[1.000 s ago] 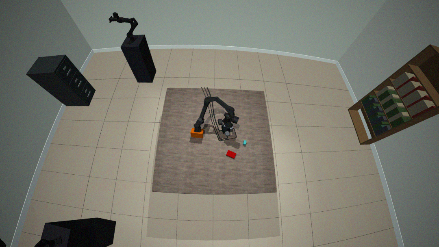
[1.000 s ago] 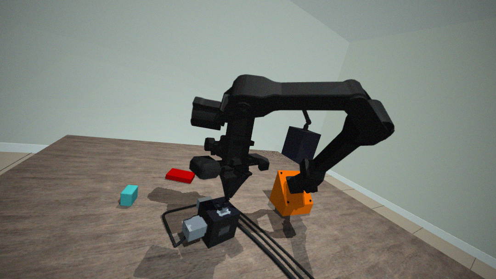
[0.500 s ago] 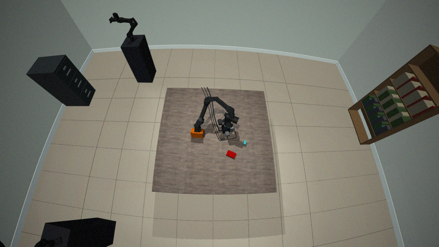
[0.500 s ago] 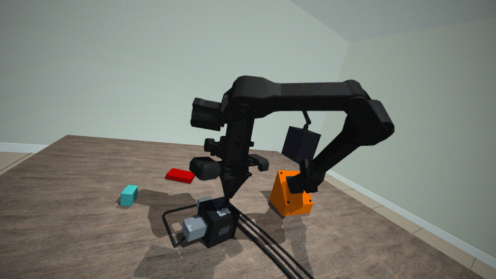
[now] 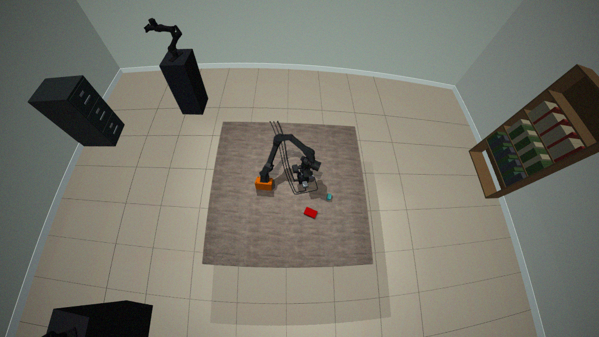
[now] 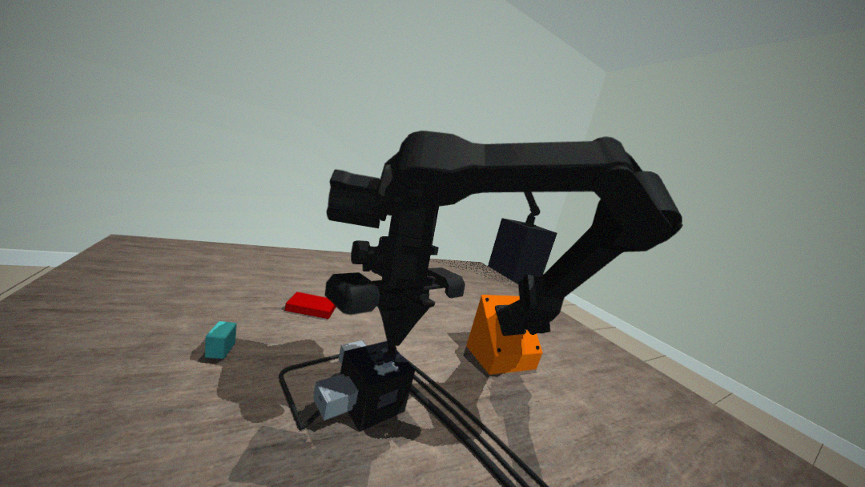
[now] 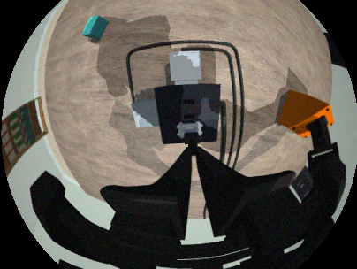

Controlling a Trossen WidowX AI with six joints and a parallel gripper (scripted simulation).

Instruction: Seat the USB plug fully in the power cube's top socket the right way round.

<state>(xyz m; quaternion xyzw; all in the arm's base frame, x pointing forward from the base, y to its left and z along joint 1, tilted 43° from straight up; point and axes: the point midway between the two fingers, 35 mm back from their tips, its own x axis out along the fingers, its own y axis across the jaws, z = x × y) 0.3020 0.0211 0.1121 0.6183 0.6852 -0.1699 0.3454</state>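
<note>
Now: gripper tip 5 cm above the light grey socket. From my gripper tip the other things lie so: USB plug: 2 cm below; teal block: 22 cm ahead, 17 cm to the right, 10 cm below; flat red block: 7 cm ahead, 31 cm to the right, 11 cm below.
</note>
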